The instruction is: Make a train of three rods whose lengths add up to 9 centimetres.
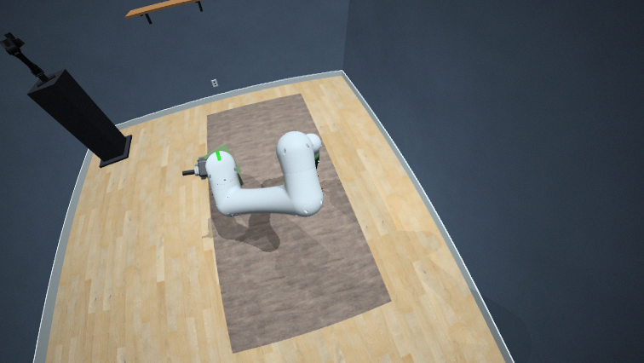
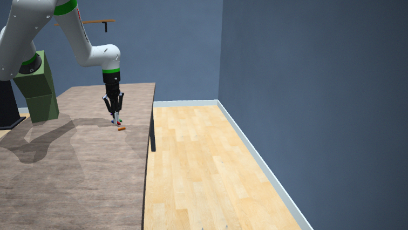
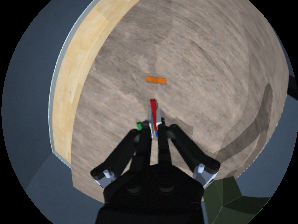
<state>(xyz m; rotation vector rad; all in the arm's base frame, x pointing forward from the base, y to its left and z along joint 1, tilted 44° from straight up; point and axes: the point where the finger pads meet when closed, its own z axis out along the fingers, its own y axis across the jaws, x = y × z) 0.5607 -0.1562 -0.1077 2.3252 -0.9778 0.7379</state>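
Now: the red rod 3 cm below my hand. The rest, counted from my hand: green rod (7 cm to the left, 4 cm below, 1 cm behind); then purple rod (18 cm to the left, 5 cm behind, 4 cm below); then orange rod (6 cm to the right, 4 cm below, 4 cm ahead).
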